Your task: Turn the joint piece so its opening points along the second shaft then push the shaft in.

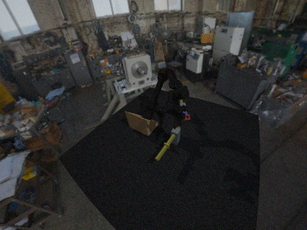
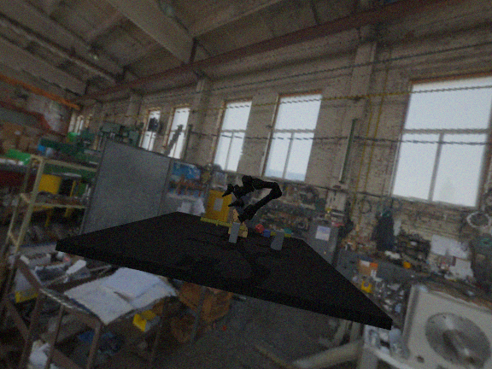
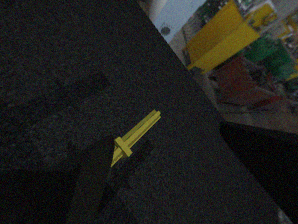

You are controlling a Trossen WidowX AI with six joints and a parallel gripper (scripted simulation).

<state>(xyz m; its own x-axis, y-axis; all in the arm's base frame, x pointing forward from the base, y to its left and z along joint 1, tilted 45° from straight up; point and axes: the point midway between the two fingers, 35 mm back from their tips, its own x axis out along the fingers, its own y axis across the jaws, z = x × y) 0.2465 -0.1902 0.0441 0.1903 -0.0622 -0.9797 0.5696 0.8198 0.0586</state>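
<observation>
Right now the red square joint piece is 2 cm ahead of my gripper tip, 27 cm to the left of it and 13 cm below it.
</observation>
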